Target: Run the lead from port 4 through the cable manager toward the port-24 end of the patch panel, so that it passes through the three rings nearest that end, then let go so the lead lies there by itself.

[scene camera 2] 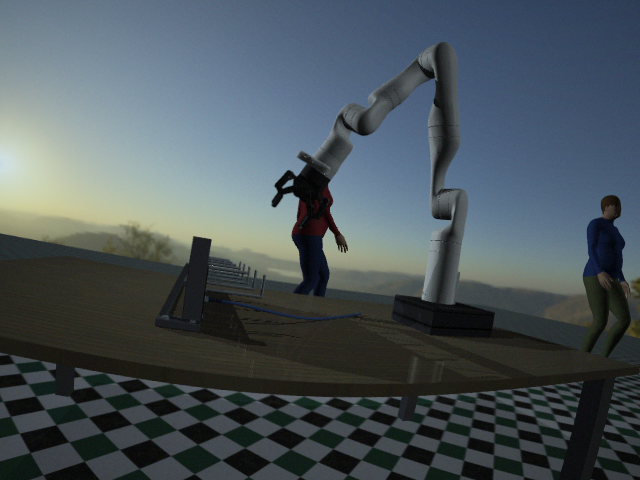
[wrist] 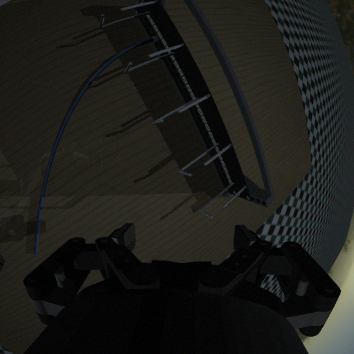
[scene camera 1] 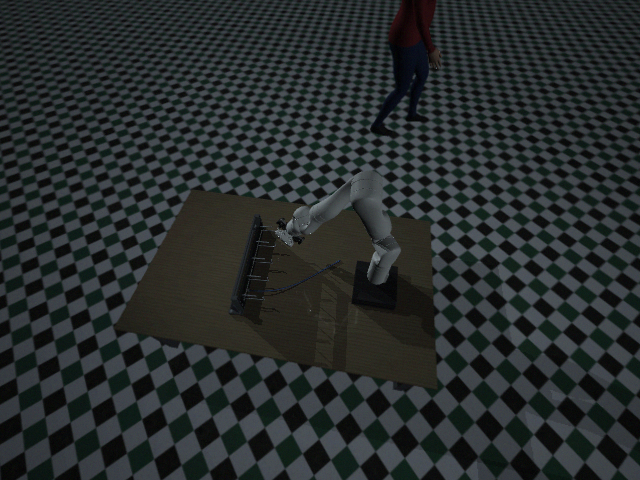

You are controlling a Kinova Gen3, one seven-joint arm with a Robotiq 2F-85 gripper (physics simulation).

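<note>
The blue lead [scene camera 1: 302, 283] [scene camera 2: 289, 315] [wrist: 60, 135] leaves the patch panel [scene camera 1: 245, 266] [scene camera 2: 196, 281] [wrist: 211, 117] between the first two rings at the port-4 end. It curves over the table, outside the other rings, and its free end lies near the robot base. The cable manager's rings [scene camera 1: 261, 259] [scene camera 2: 263, 286] [wrist: 180, 110] stick out from the panel's front in a row. My gripper [scene camera 1: 290, 231] [scene camera 2: 287, 214] [wrist: 183, 235] is open and empty. It hangs well above the table near the far, port-24 end, on the ring side, away from the lead.
The wooden table [scene camera 1: 206, 217] [scene camera 2: 103, 351] [wrist: 280, 110] carries the panel and the black robot base [scene camera 1: 374, 297] [scene camera 2: 444, 317]. A person in red [scene camera 1: 408, 31] [scene camera 2: 310, 258] stands on the floor beyond the table. A person in blue [scene camera 2: 604, 248] stands at the right in the second scene view.
</note>
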